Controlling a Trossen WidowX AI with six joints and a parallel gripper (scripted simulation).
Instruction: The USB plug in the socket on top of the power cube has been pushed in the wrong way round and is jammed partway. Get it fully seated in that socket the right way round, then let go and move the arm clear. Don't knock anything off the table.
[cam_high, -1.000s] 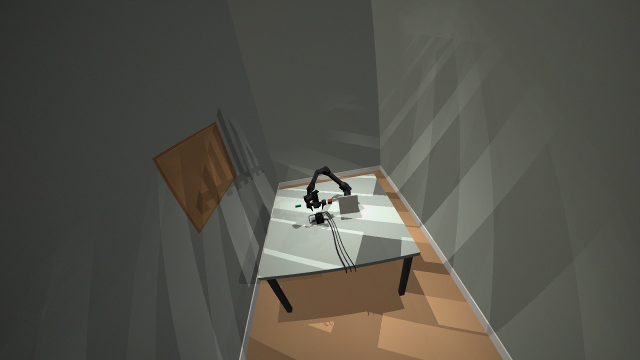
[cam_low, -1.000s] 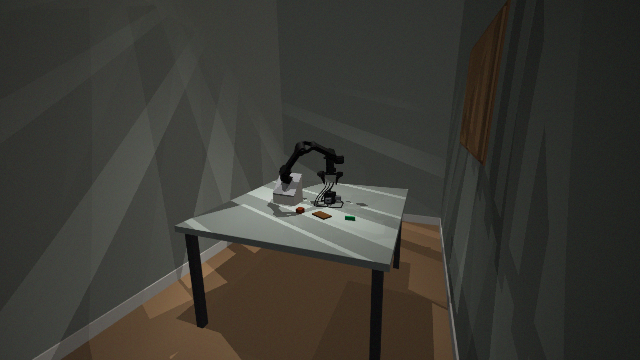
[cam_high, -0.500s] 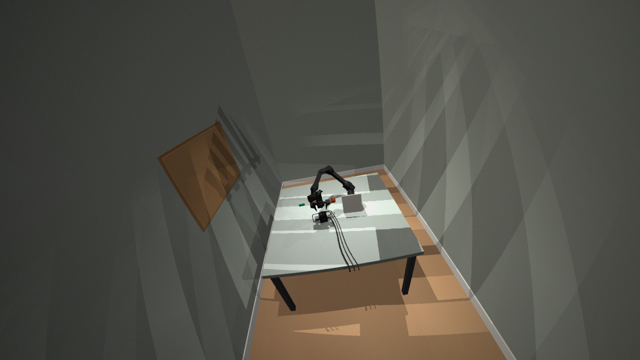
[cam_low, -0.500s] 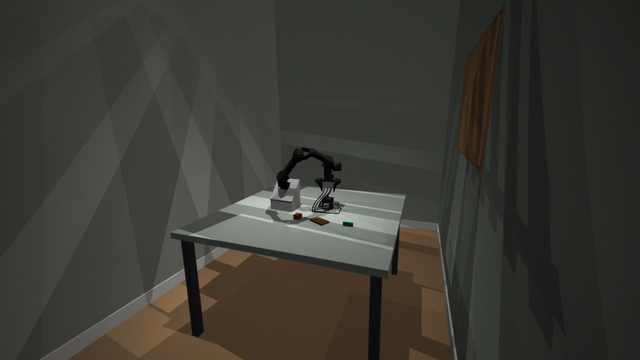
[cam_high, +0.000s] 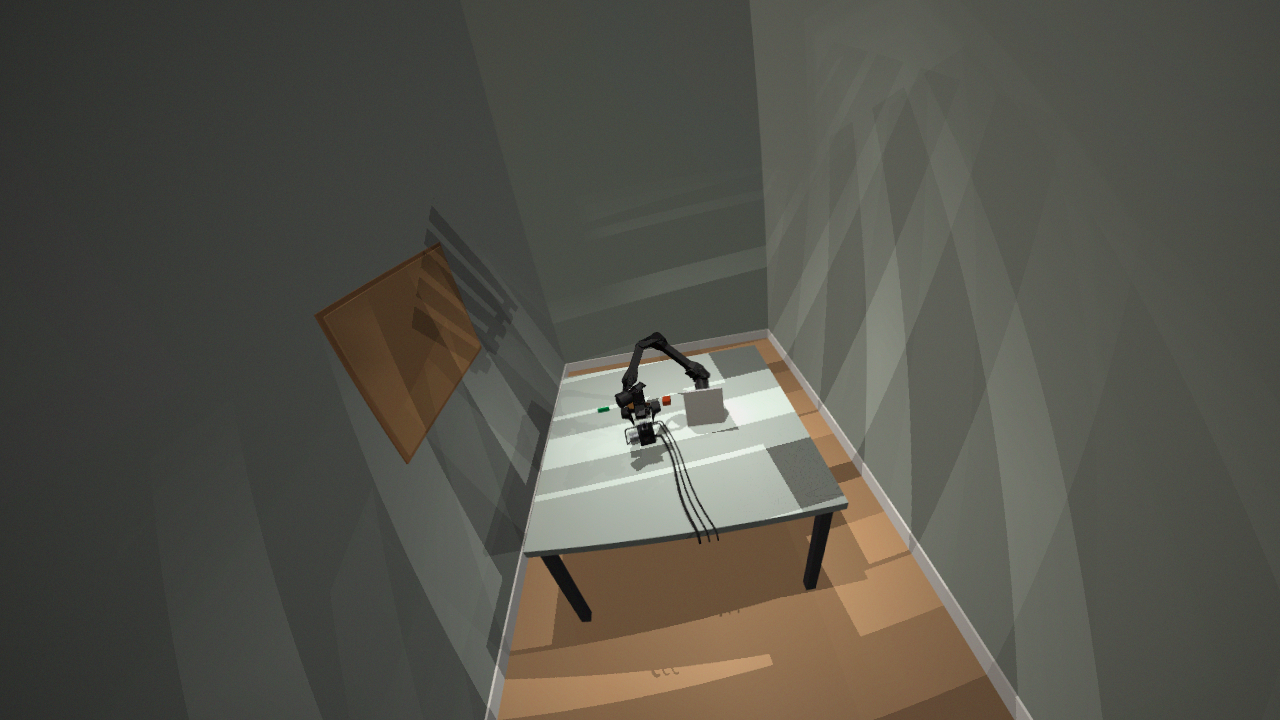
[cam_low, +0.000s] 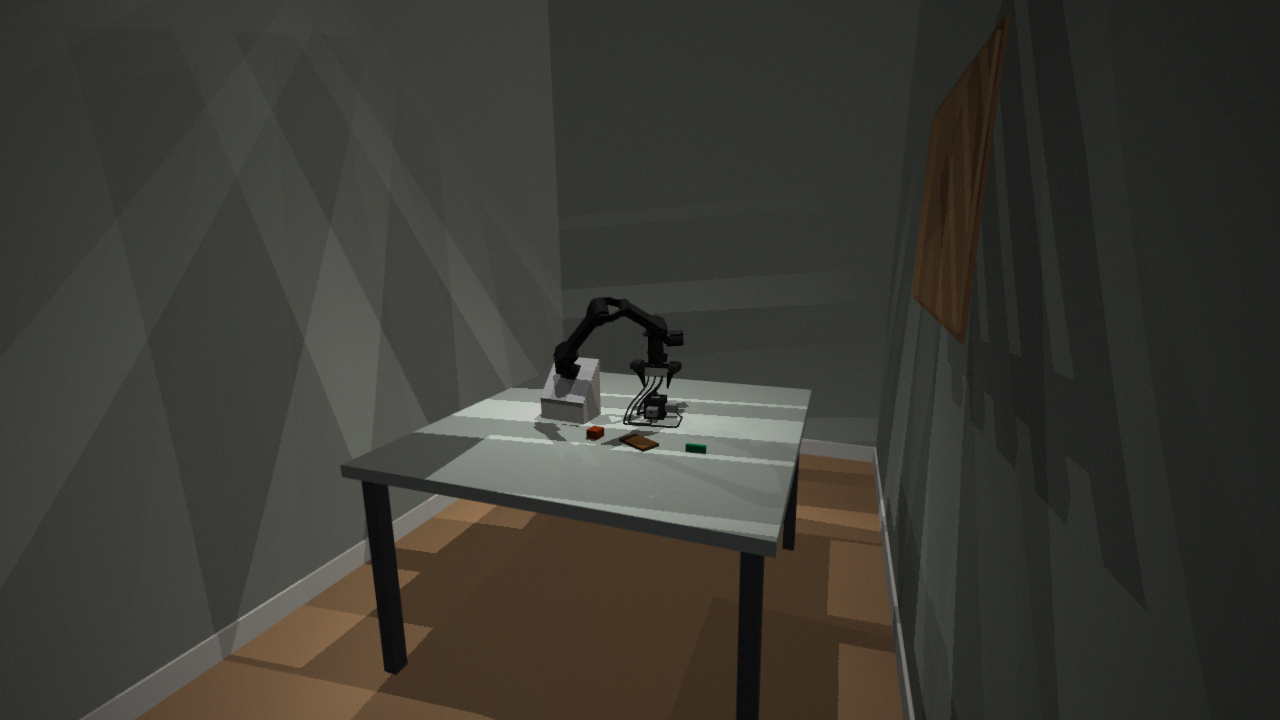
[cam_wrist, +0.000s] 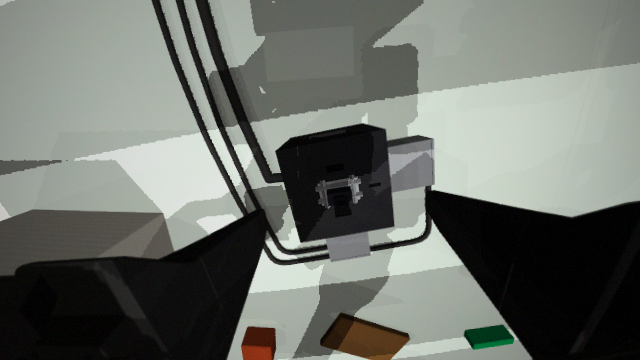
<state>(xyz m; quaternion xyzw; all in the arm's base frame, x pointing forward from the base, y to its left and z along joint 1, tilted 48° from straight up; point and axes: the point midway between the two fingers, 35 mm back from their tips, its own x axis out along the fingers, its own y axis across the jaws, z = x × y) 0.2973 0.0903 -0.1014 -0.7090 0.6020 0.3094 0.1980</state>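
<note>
Now: the USB plug 2 cm below my gripper tip. Also, from my gripper tip: brown plate 28 cm to the right, 11 cm below, 8 cm ahead; green block 28 cm ahead, 26 cm to the right, 10 cm below; red block 30 cm to the right, 10 cm below, 8 cm behind.
</note>
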